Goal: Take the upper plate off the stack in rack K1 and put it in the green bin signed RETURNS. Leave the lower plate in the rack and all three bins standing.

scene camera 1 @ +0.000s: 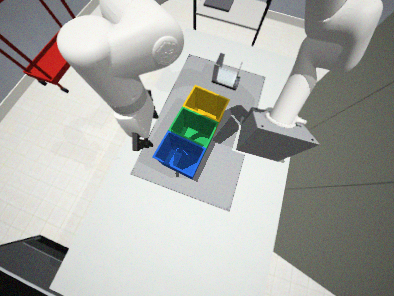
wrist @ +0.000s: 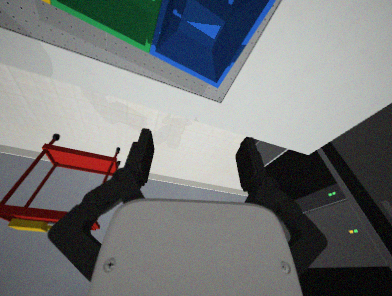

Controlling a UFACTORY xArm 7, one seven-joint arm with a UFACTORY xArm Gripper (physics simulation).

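Seen in the pictures: gripper, between the fingertips: [scene camera 1: 151, 131] [wrist: 197, 142]; arm's base, origin of its link: [scene camera 1: 279, 121].
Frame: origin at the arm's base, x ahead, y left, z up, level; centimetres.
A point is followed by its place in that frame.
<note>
Rack K1 [scene camera 1: 220, 62] {z -12.1, x 33.7, y -36.1 cm} stands at the far end of the grey perforated mat [scene camera 1: 215, 185] {z -19.8, x 16.9, y 32.4 cm} [wrist: 65, 42] {z -19.8, x 55.9, y -5.7 cm}. Pale plates [scene camera 1: 228, 76] {z -15.7, x 26.8, y -31.0 cm} sit in it, too small to tell upper from lower. The green bin [scene camera 1: 200, 121] {z -6.9, x 33.0, y 7.4 cm} [wrist: 110, 20] {z -4.6, x 42.7, y 11.6 cm} stands upright between the yellow bin [scene camera 1: 207, 101] {z -9.3, x 33.2, y -5.8 cm} and the blue bin [scene camera 1: 180, 150] {z -19.6, x 39.5, y 20.6 cm} [wrist: 192, 50] {z -11.3, x 44.7, y 25.3 cm}; its sign cannot be read. My gripper [scene camera 1: 154, 129] {z 15.3, x 43.9, y 26.3 cm} [wrist: 197, 142] {z 15.3, x 43.9, y 26.3 cm} is open and empty, left of the green and blue bins in the scene view, with its fingers apart. Rack K1 does not show in the wrist view.
The arm's grey pedestal [scene camera 1: 275, 135] {z 5.8, x 3.3, y 10.6 cm} stands right of the bins. A red cart [scene camera 1: 47, 64] [wrist: 85, 161] stands on the floor at the left in both views. A dark cabinet [wrist: 320, 237] is at the lower right of the wrist view. A metal table [scene camera 1: 230, 18] is at the back.
</note>
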